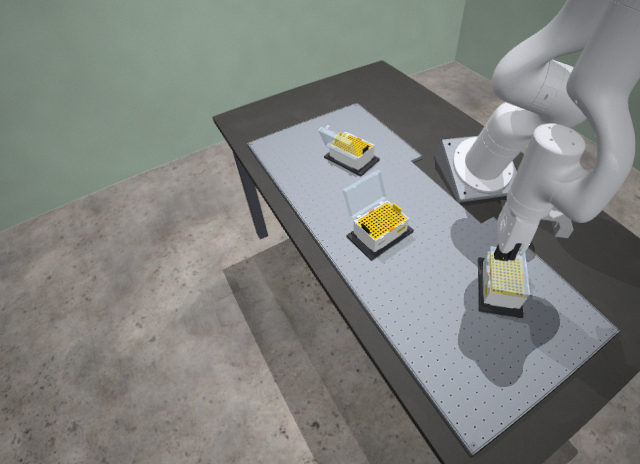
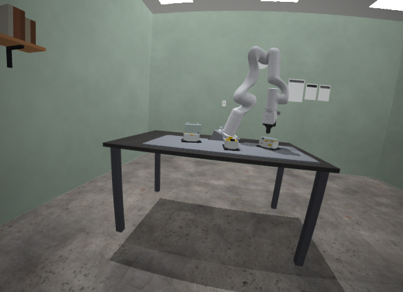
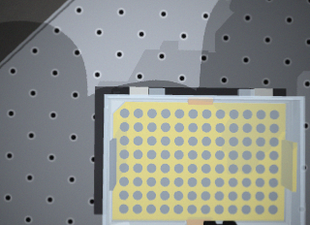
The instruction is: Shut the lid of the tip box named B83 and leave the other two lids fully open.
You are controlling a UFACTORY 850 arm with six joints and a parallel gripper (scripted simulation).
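Right now my hand is 90 mm above the tip box, 30 mm past it and 20 mm to the right of it.
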